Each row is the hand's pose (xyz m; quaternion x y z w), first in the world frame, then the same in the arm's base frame.
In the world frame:
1: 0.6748 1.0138 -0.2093 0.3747 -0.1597 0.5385 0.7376
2: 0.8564 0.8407 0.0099 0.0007 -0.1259 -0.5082 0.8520
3: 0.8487 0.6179 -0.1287 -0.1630 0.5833 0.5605 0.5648
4: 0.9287 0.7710 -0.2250 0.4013 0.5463 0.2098 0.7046
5: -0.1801 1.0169 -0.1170 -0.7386 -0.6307 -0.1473 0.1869
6: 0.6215 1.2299 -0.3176 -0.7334 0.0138 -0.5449 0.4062
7: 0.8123 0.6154 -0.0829 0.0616 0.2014 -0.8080 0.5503
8: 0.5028 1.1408 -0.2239 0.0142 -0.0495 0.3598 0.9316
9: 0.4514 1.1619 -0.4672 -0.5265 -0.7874 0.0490 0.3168
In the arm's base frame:
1: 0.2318 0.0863 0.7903 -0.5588 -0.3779 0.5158 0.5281
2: -0.0337 0.2510 0.9060 -0.0832 -0.9005 -0.3162 0.2867
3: -0.1343 0.0427 1.0301 -0.6680 0.2094 -0.1830 0.6903
4: 0.0474 0.0930 1.0897 -0.2073 -0.1536 0.0230 0.9659
5: 0.1675 -0.3044 0.0270 0.4578 0.4281 0.3018 0.7184
6: 0.4697 0.0879 0.7220 0.2016 0.4401 0.8490 0.2120
7: -0.1636 0.0538 0.9806 0.3464 -0.6779 -0.5490 0.3451
8: 0.3409 0.0461 0.6103 -0.7025 -0.4932 0.0949 0.5042
9: 0.4989 -0.1395 0.6638 0.5677 0.5313 -0.0051 0.6288

